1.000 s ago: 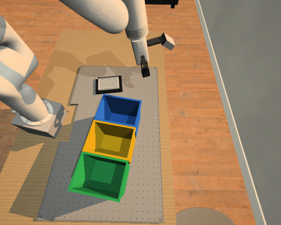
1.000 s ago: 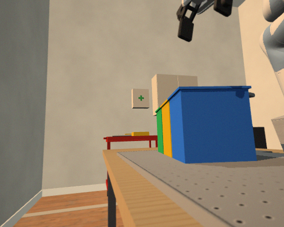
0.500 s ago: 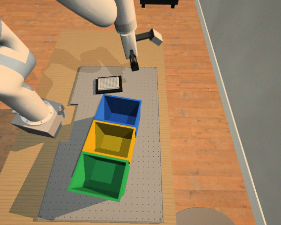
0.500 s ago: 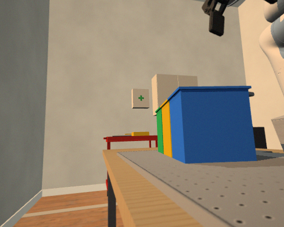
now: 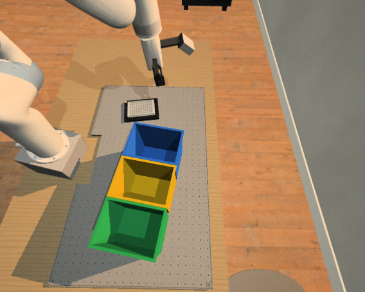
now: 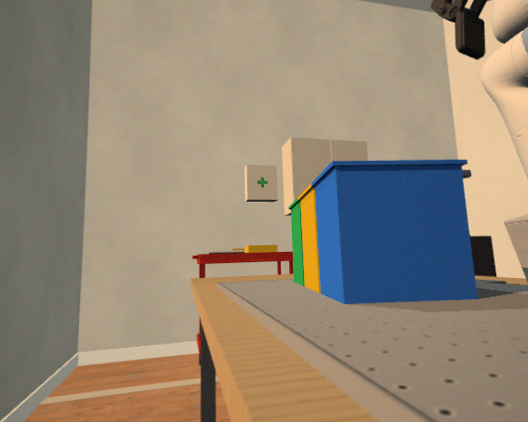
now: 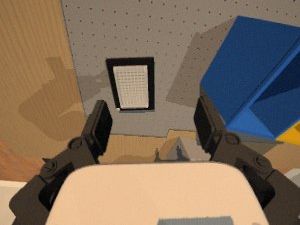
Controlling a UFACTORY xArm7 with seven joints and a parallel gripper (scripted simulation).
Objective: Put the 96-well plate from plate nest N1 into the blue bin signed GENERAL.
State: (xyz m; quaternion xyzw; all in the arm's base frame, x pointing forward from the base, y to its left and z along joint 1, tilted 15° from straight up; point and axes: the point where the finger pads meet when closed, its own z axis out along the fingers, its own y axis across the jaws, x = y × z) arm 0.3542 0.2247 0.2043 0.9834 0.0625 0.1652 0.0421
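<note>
Right now my hand is 240 mm above the 96-well plate, 110 mm past it and 40 mm to the right of it. The rest, counted from my hand: yellow bin 360 mm to the right, 170 mm below, 50 mm behind; then blue bin 230 mm to the right, 170 mm below, 20 mm behind; then black plate nest 250 mm below, 110 mm behind, 40 mm to the left.
</note>
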